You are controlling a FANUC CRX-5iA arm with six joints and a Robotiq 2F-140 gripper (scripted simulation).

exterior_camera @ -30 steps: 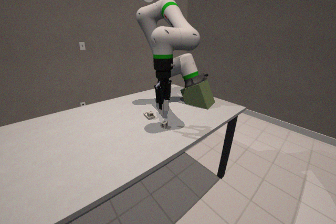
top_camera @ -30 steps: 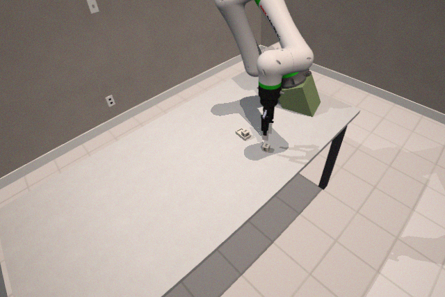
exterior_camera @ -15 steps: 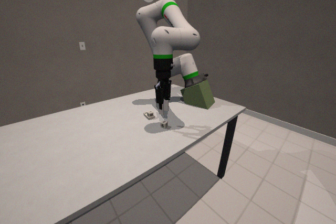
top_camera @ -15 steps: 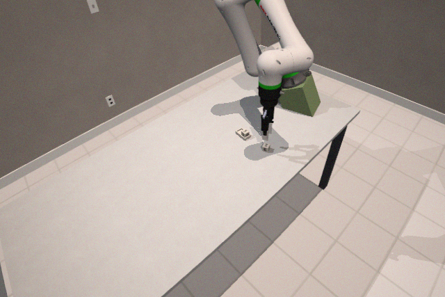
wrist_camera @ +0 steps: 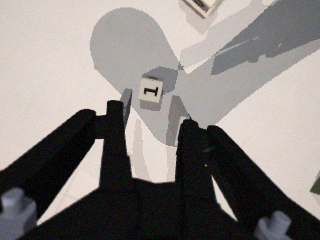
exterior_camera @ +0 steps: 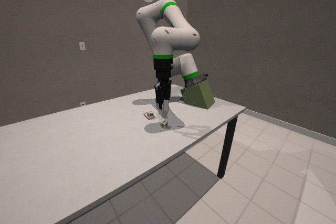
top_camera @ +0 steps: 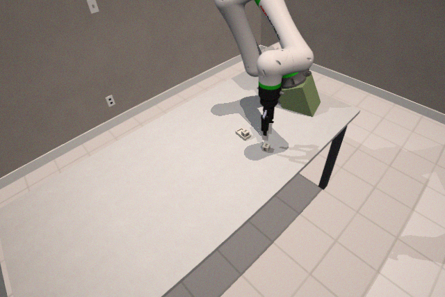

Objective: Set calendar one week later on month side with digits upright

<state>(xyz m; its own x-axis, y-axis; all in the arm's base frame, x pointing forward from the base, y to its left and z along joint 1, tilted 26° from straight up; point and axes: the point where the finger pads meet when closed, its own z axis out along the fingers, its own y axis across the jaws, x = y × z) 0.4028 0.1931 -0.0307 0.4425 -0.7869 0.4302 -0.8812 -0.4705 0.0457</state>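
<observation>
The white calendar cube lies 110 mm below my hand.
</observation>
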